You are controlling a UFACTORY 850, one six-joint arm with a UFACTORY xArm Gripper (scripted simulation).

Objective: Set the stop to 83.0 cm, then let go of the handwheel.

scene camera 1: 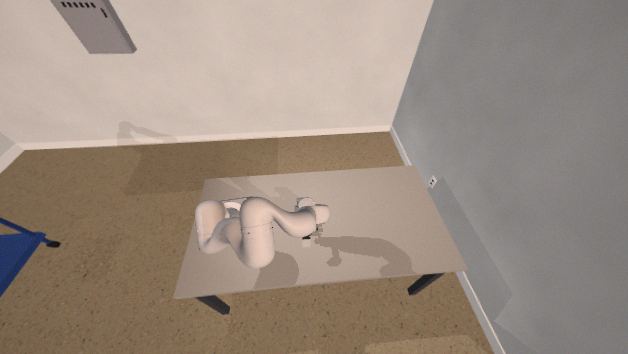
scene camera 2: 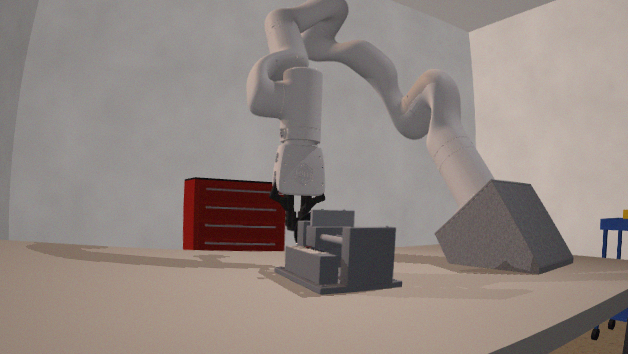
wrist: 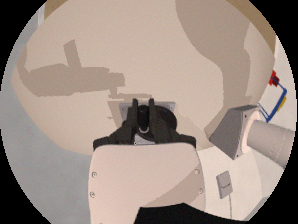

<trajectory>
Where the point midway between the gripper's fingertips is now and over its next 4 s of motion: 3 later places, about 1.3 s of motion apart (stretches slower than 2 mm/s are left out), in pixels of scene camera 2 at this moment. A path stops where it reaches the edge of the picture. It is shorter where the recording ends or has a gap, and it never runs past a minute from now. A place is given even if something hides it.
My gripper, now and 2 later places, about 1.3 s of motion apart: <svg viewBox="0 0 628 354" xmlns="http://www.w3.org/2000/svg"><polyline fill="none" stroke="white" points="296,230 298,227 295,178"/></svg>
</trajectory>
